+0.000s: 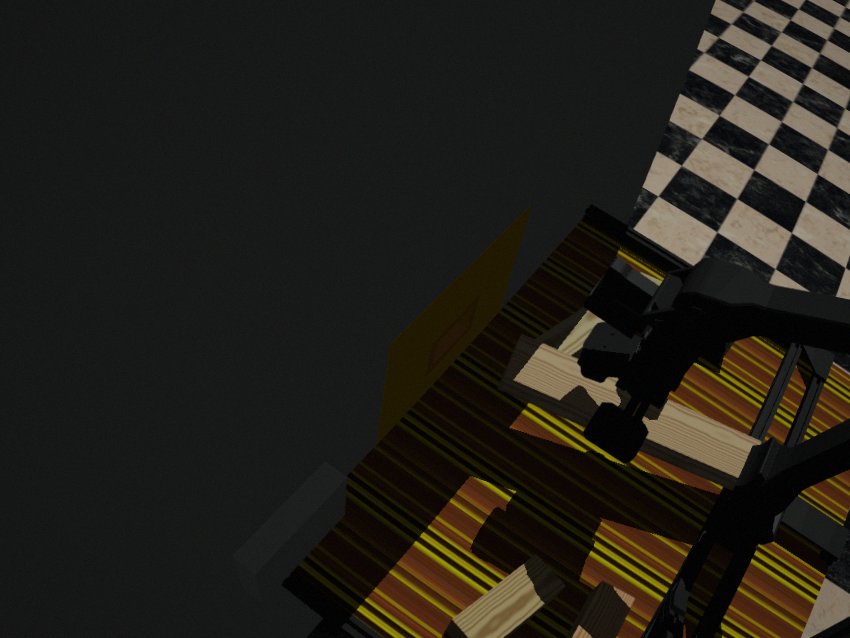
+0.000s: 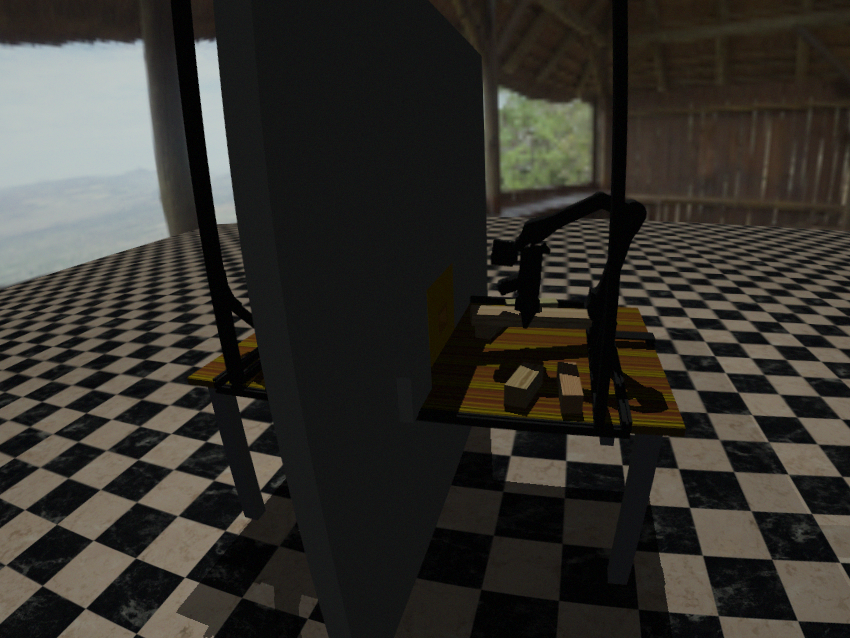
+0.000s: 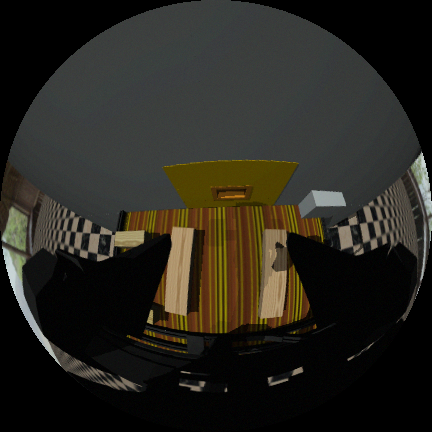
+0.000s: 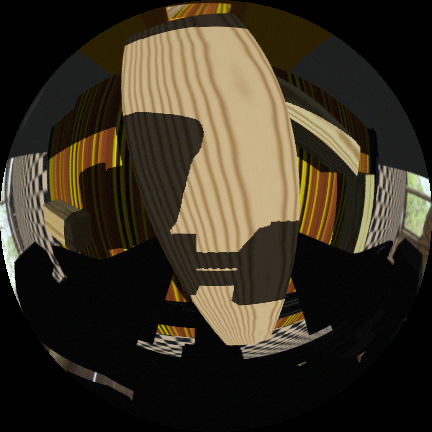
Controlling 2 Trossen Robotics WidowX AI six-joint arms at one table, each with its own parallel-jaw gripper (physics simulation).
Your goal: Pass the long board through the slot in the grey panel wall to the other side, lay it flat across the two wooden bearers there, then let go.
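Where they show: left gripper, fingertip midpoint: [image 3: 230, 239]; right gripper, fingertip midpoint: [image 2: 525, 322] [image 4: 230, 232]; left arm's base, link origin: [image 3: 220, 345]; right arm's base, link origin: [image 1: 735, 529].
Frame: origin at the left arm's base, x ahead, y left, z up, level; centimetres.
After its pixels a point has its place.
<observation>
The long pale wooden board [image 1: 549, 376] {x 61.2, y -2.7, z 9.1 cm} [image 2: 495, 312] {x 62.7, y -2.9, z 8.9 cm} [image 4: 233, 120] is held a little above the striped table [image 1: 461, 443] {x 56.1, y -10.4, z -1.9 cm} [image 2: 650, 380] {x 102.4, y -15.4, z -1.9 cm}. Its far end points toward the grey panel wall [image 1: 296, 190] {x 48.2, y -30.6, z 48.2 cm} [image 2: 359, 222] {x 48.2, y -52.3, z 40.7 cm} [image 3: 217, 100] {x 43.3, y -1.8, z 30.9 cm}. My right gripper [image 1: 606, 393] [image 2: 529, 319] {x 70.4, y 0.8, z 5.1 cm} [image 4: 230, 232] {x 70.4, y 0.8, z 5.1 cm} is shut on the board near its rear end. The slot [image 3: 231, 188] {x 43.0, y -3.6, z 9.0 cm} sits in a yellow plate [image 3: 189, 181] {x 43.1, y 5.8, z 12.7 cm} [image 1: 486, 279] {x 48.3, y 2.3, z 11.8 cm} [image 2: 440, 310] low on the wall. Two wooden bearers [image 3: 179, 270] {x 23.8, y 10.5, z 1.9 cm} [image 3: 275, 282] {x 19.7, y -14.6, z 1.9 cm} lie parallel on the other side. My left gripper [image 3: 230, 239] {x 27.0, y -2.2, z 28.1 cm} is open and empty above them, facing the slot.
A second plank [image 1: 577, 332] {x 59.6, y 10.4, z 3.1 cm} [image 4: 326, 141] {x 61.6, y 10.9, z 3.1 cm} lies under the held board. Two short wooden blocks [image 1: 501, 604] {x 71.8, y -26.6, z 2.8 cm} [image 1: 602, 610] {x 81.5, y -20.5, z 2.5 cm} [image 2: 523, 386] {x 72.7, y -31.2, z 2.8 cm} [image 2: 571, 393] {x 82.9, y -32.2, z 2.5 cm} lie near the table's front edge. A grey block [image 3: 322, 203] {x 38.9, y -29.9, z 8.1 cm} [image 1: 296, 519] {x 50.4, y -34.2, z 8.1 cm} sticks out of the wall beside the plate.
</observation>
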